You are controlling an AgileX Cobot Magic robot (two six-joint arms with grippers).
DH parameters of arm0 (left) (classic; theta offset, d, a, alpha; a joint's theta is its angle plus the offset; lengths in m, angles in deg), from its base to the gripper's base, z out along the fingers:
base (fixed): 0 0 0 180
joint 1: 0 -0.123 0 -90
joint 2: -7.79 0 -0.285 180
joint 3: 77.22 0 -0.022 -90
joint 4: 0 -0.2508 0 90
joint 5: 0 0 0.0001 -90
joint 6: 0 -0.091 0 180
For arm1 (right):
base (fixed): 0 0 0 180
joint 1: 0 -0.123 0 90
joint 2: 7.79 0 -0.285 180
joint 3: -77.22 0 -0.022 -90
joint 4: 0 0.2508 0 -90
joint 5: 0 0 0.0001 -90
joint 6: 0 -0.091 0 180
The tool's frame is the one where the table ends.
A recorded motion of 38 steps. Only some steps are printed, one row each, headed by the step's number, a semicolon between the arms.
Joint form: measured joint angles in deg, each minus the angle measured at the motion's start. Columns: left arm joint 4, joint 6, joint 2, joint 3, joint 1, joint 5; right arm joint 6, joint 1, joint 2, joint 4, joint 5, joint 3.
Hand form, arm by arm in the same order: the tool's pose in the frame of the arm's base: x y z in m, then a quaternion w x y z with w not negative. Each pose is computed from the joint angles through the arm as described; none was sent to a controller.
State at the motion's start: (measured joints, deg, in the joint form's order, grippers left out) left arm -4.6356 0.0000 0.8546 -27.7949 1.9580 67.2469; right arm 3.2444 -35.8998 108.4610 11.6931 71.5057 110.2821
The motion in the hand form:
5: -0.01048 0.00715 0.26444 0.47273 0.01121 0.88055 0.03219; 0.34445 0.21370 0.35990 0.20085 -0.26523 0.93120 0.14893
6: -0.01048 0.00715 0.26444 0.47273 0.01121 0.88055 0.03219; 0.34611 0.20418 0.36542 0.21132 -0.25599 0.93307 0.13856
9: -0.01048 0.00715 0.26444 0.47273 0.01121 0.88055 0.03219; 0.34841 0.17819 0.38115 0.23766 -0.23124 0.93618 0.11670
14: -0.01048 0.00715 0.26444 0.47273 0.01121 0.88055 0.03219; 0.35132 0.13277 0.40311 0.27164 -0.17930 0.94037 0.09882
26: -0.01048 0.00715 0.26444 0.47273 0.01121 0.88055 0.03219; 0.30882 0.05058 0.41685 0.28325 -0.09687 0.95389 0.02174
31: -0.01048 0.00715 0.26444 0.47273 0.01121 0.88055 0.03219; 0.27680 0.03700 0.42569 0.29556 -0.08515 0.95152 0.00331
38: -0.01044 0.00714 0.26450 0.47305 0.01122 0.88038 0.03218; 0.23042 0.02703 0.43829 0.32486 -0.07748 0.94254 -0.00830
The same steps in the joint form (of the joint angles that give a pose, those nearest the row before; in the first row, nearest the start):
5: 0.00 0.00 0.00 0.00 0.00 0.00; 0.23 6.53 -1.46 -0.16 0.13 0.00
6: 0.00 0.00 0.00 0.00 0.00 0.00; -0.05 7.56 -2.29 -1.42 0.14 0.00
9: 0.00 0.00 0.00 0.00 0.00 0.00; -0.38 10.54 -4.66 -3.87 0.25 0.00
14: 0.00 0.00 0.00 0.00 0.00 0.00; -0.60 16.75 -7.99 -4.95 0.35 0.00
26: 0.00 0.00 0.00 0.00 0.00 0.00; -0.77 26.77 -20.81 -11.09 0.57 -12.54
31: 0.00 0.00 0.00 0.00 0.00 0.00; -1.06 27.87 -27.46 -13.04 0.78 -17.63
38: 0.00 0.00 0.00 0.00 0.00 -0.04; -1.57 28.11 -36.70 -14.63 0.78 -23.41

